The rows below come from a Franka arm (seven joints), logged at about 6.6 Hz.
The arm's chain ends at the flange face. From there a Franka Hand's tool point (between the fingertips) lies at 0.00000 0.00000 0.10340 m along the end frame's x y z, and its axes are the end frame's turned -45 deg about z.
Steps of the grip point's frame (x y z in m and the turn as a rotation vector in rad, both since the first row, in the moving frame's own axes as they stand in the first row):
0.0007, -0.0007, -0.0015, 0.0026, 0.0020, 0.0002
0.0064, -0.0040, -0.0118, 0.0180, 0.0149, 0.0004
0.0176, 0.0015, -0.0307, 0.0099, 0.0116, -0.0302
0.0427, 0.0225, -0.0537, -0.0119, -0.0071, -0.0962
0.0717, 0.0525, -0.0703, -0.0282, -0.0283, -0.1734
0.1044, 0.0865, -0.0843, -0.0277, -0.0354, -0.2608
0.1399, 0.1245, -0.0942, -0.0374, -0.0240, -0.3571
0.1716, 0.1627, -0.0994, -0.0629, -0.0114, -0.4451
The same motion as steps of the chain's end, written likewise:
0.0000, -0.0007, -0.0015, 0.0033, -0.0004, 0.0002
0.0019, -0.0049, -0.0118, 0.0233, -0.0022, 0.0004
0.0134, -0.0098, -0.0307, 0.0152, 0.0012, -0.0302
0.0457, -0.0157, -0.0537, -0.0134, 0.0034, -0.0962
0.0875, -0.0177, -0.0702, -0.0400, -0.0001, -0.1734
0.1349, -0.0173, -0.0842, -0.0446, -0.0054, -0.2608
0.1852, -0.0151, -0.0941, -0.0434, 0.0095, -0.3571
0.2316, -0.0107, -0.0992, -0.0525, 0.0364, -0.4451

